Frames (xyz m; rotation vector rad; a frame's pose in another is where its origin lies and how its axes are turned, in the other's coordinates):
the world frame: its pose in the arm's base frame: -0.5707 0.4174 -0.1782 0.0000 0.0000 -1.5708
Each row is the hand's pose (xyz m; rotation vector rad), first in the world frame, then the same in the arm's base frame.
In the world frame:
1: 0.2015 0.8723 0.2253 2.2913 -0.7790 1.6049
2: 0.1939 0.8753 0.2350 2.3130 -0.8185 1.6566
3: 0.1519 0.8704 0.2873 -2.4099 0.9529 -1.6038
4: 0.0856 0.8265 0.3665 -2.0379 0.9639 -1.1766
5: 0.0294 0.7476 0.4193 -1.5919 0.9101 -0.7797
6: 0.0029 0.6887 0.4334 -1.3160 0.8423 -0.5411
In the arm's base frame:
1: 0.3016 0.2159 0.0471 0.8953 -1.8176 0.7448
2: 0.3046 0.2235 0.0568 0.8758 -1.8352 0.8133
3: 0.2997 0.2655 0.1091 0.8796 -2.0301 1.0547
4: 0.2558 0.3318 0.1883 0.8415 -2.3521 1.5368
5: 0.1769 0.3880 0.2411 -0.5829 2.1390 -1.7693
6: 0.1180 0.4145 0.2552 -0.3939 1.7948 -1.7158

